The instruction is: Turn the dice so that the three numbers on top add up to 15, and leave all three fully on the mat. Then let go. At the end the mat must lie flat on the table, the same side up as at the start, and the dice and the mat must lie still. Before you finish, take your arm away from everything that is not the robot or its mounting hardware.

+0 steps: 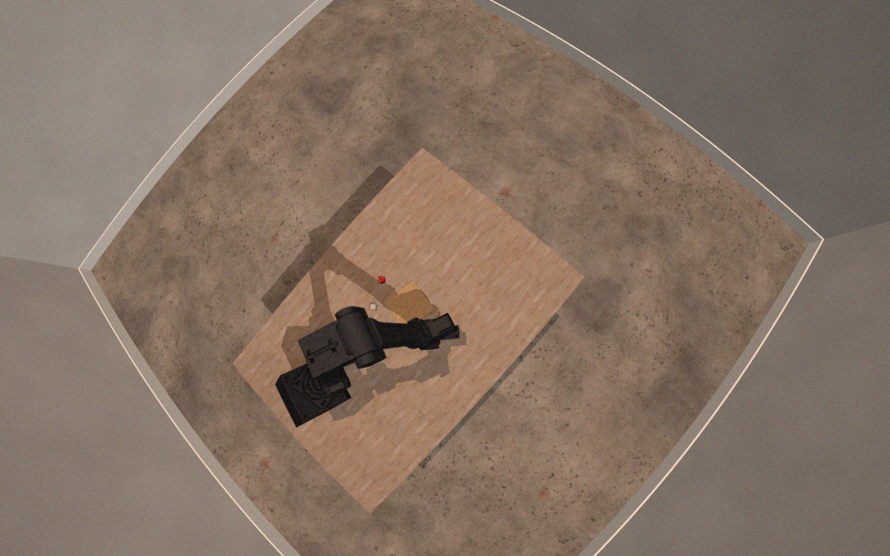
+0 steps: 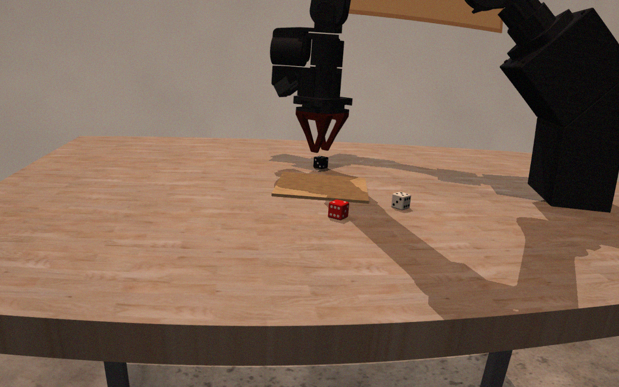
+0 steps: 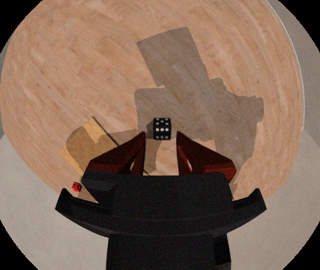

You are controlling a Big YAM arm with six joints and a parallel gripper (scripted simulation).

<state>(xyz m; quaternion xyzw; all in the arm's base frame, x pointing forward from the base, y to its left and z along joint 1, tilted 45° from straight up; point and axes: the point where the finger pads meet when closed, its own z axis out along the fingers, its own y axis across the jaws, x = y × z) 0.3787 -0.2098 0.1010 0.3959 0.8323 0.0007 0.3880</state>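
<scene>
Now: the black die 30 mm below my hand. Also, from my hand: tan mat 60 mm ahead, 130 mm to the left, 40 mm below; red die 100 mm ahead, 270 mm to the left, 30 mm below; white die 10 mm behind, 250 mm to the left, 30 mm below.
</scene>
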